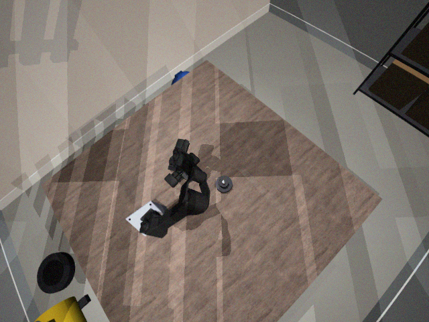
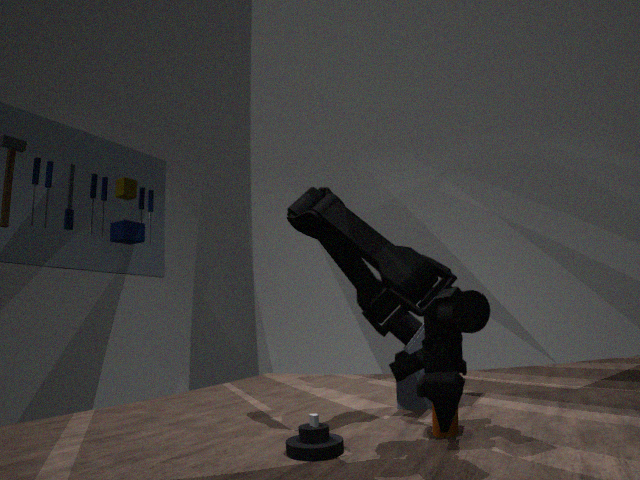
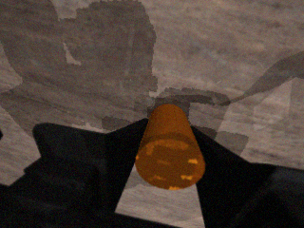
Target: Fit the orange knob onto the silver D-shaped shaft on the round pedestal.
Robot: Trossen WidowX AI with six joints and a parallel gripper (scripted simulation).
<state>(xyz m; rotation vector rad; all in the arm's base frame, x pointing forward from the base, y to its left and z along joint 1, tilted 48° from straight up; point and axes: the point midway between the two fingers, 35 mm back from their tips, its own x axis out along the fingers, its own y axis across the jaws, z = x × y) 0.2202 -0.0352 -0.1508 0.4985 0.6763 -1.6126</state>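
My gripper tip is 30 mm below the orange knob. From my gripper tip the other things lie so: round black pedestal (110 mm ahead, 170 mm to the right, 20 mm above).
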